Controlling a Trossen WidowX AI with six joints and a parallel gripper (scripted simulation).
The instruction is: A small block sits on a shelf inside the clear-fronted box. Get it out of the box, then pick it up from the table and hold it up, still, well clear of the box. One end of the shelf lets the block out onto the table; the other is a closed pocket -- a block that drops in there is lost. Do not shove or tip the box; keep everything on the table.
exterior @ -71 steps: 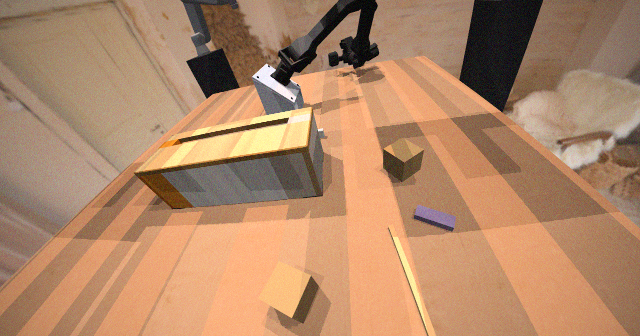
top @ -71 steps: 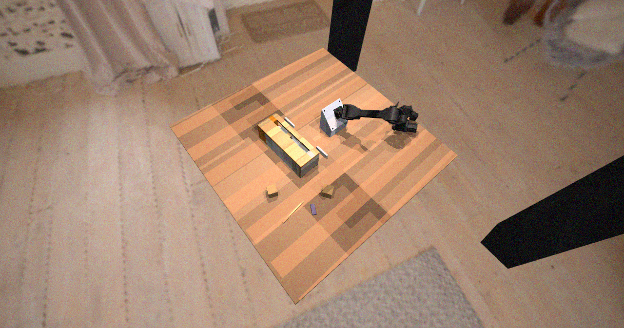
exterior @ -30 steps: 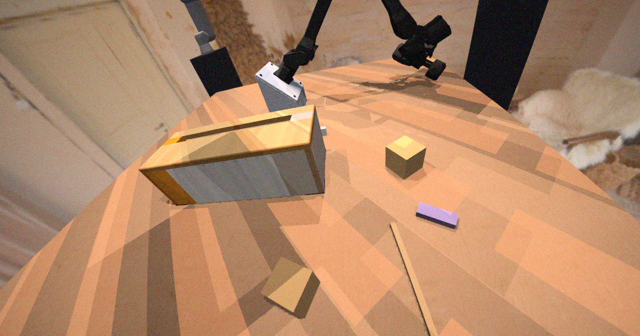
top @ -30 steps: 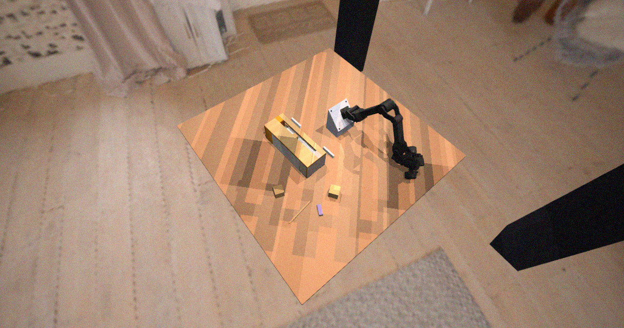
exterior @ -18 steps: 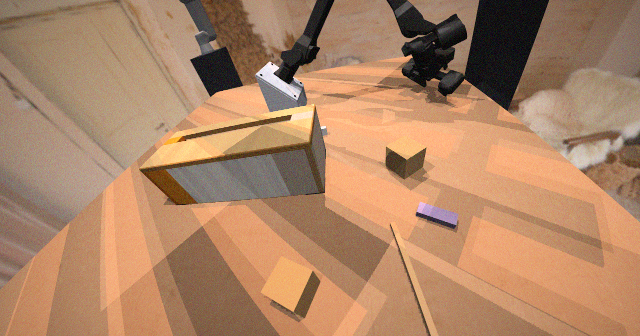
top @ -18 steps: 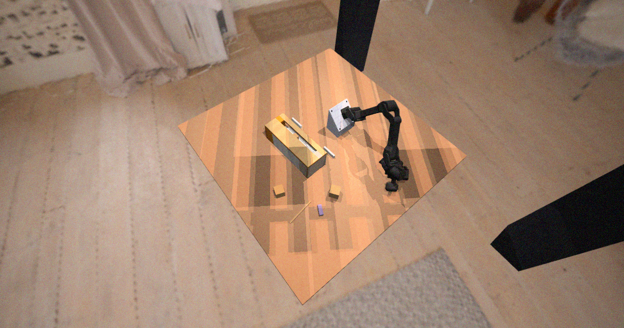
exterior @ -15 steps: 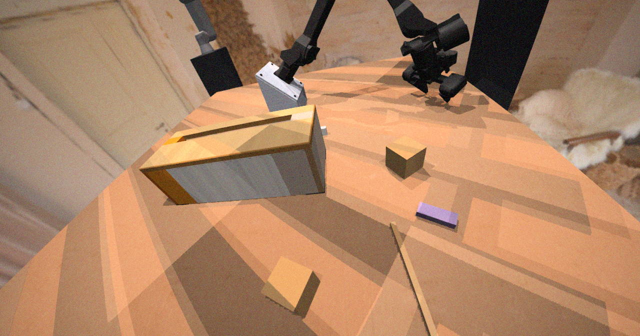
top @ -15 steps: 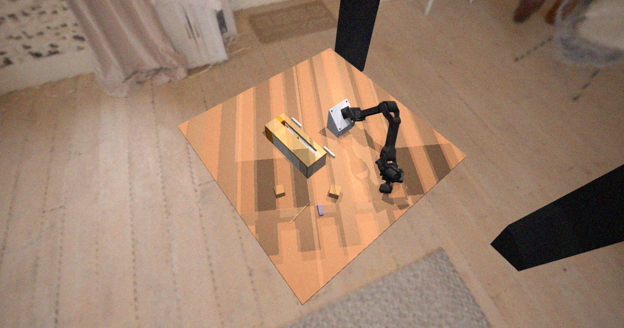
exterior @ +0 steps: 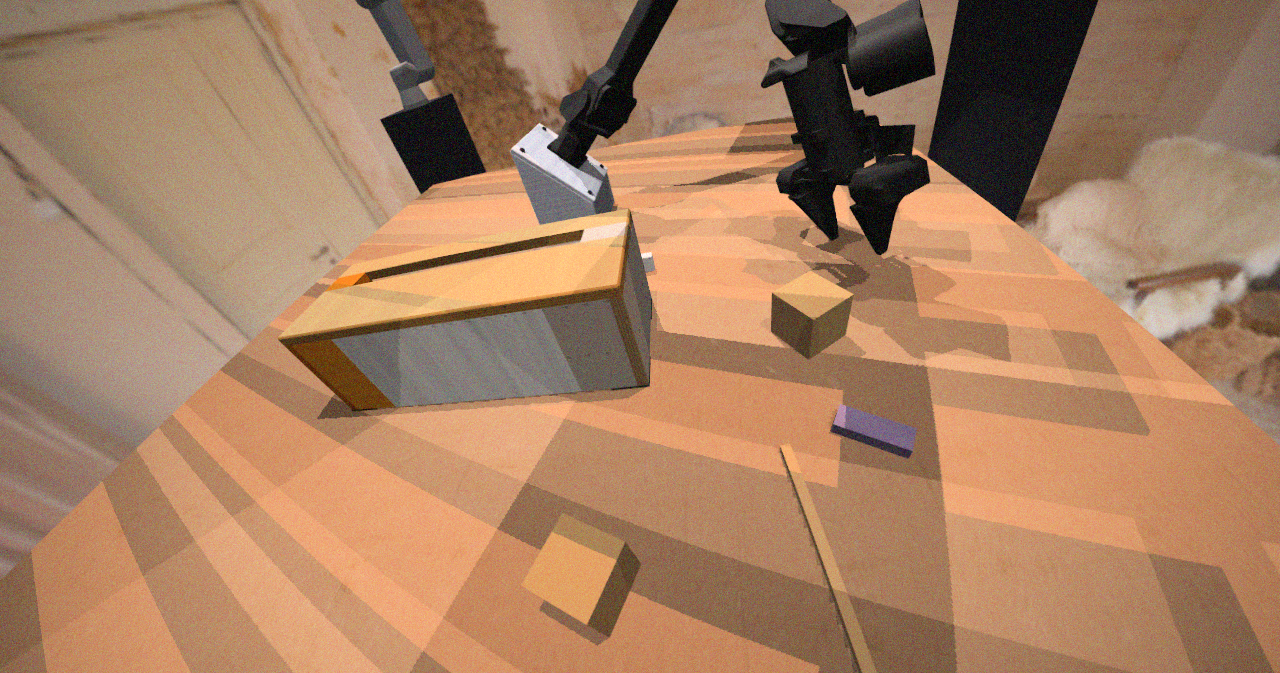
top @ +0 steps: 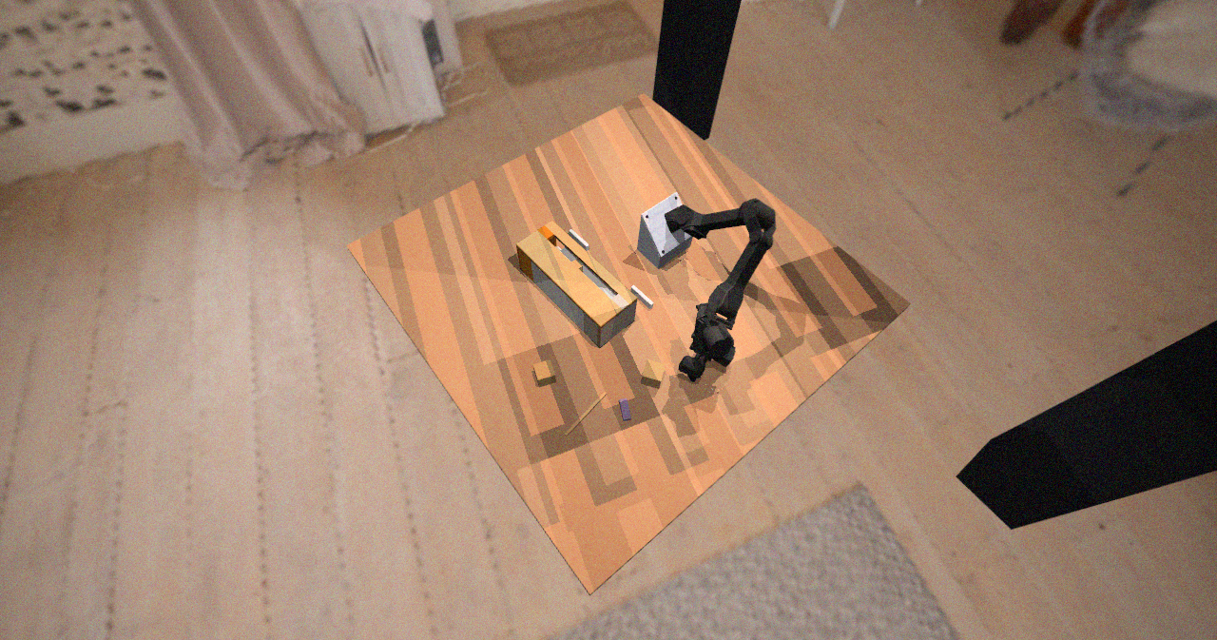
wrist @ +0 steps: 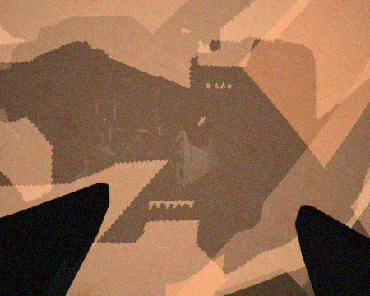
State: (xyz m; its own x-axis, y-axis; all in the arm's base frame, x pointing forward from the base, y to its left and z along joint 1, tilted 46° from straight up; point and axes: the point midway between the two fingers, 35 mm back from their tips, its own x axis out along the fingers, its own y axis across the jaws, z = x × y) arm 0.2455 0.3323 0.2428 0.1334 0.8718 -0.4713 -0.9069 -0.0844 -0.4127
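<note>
My gripper tip is 8 cm short of the long box, 44 cm to the left of it and 3 cm below it. Round my gripper tip: thin stick 32 cm ahead, 10 cm to the right, 3 cm below; purple slab 23 cm ahead, 4 cm to the right, 3 cm below.
</note>
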